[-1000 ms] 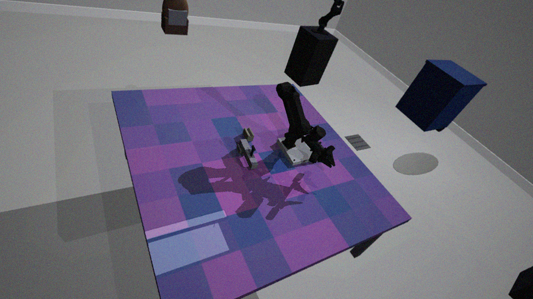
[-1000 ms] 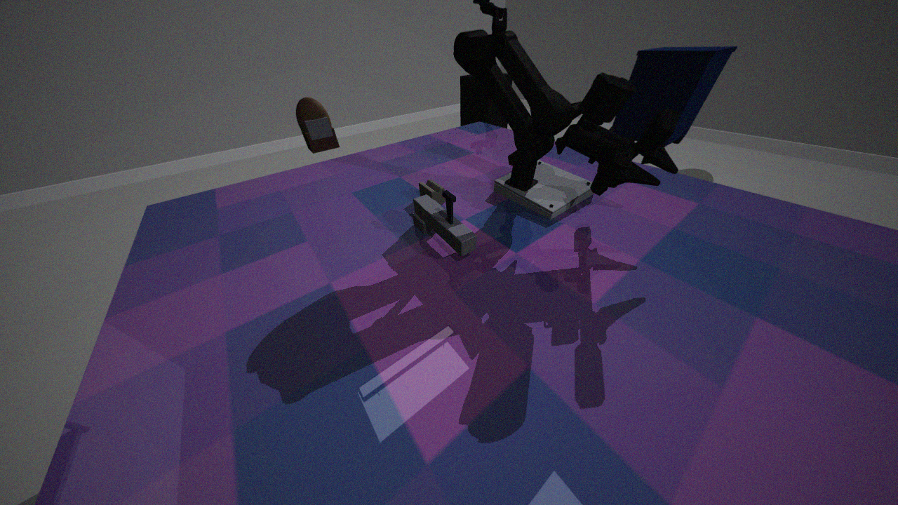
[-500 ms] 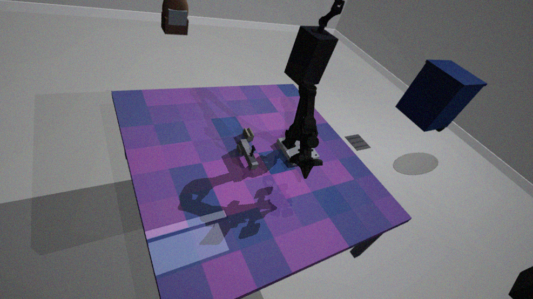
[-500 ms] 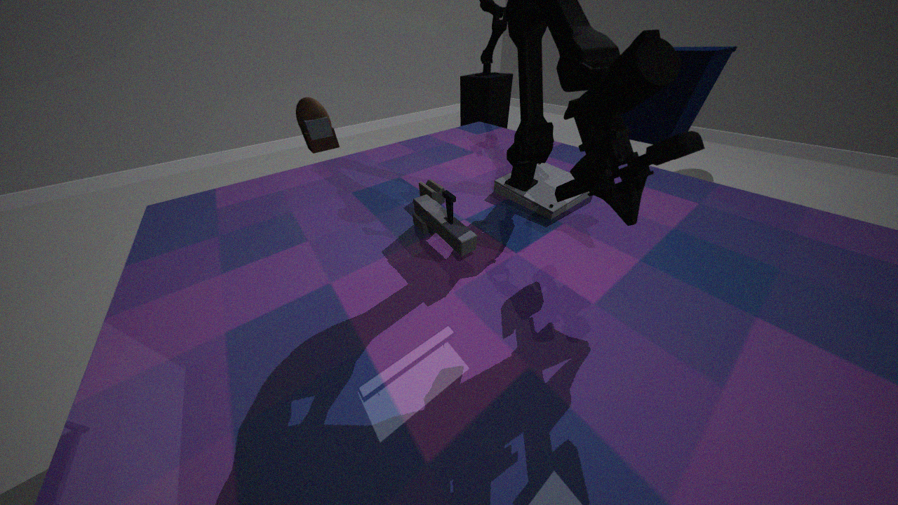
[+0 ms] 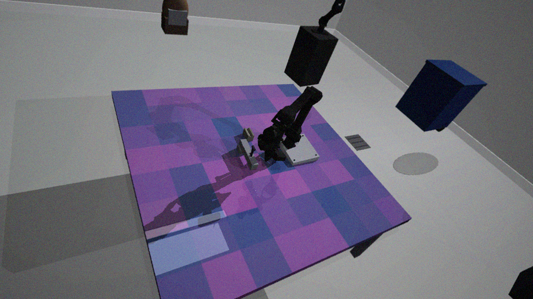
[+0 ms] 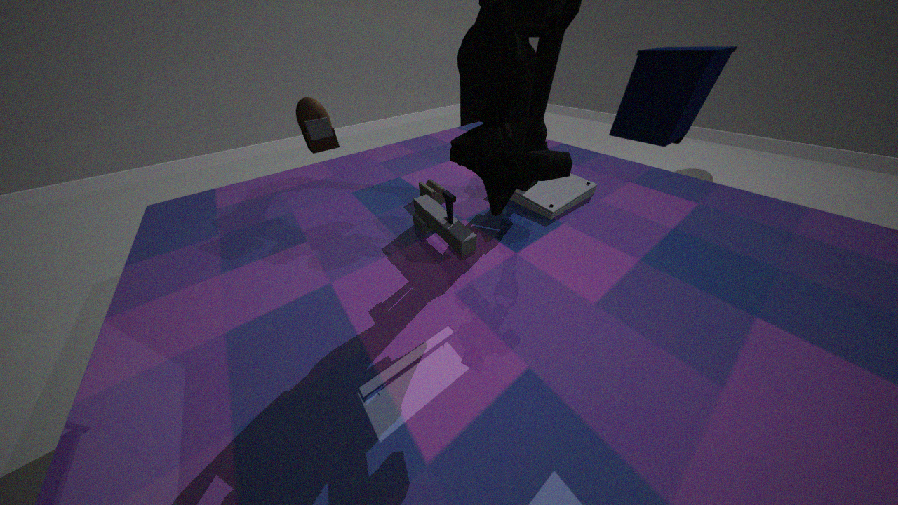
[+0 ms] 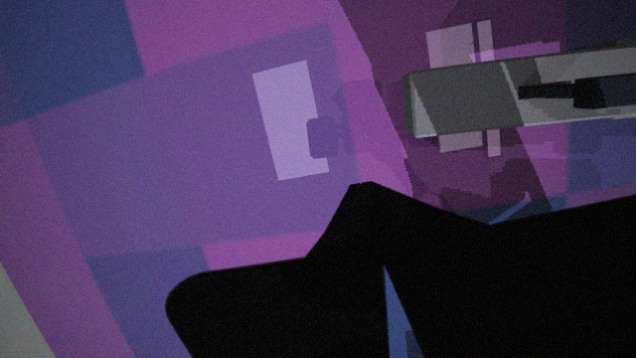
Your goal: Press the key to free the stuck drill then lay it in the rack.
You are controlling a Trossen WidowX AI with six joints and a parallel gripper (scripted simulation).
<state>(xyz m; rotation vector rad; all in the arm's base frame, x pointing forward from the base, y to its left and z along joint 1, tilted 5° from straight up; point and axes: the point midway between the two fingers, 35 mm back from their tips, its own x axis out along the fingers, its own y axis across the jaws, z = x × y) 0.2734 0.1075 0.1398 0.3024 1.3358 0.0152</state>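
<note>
The dark key is 10 mm ahead of my gripper tip, 100 mm to the right of it and 30 mm below it. The rest, counted from my gripper tip: drill 150 mm to the right, 70 mm below; then grey block 130 mm to the right, 80 mm below; then grey rack 100 mm behind, 280 mm to the right, 100 mm below.
</note>
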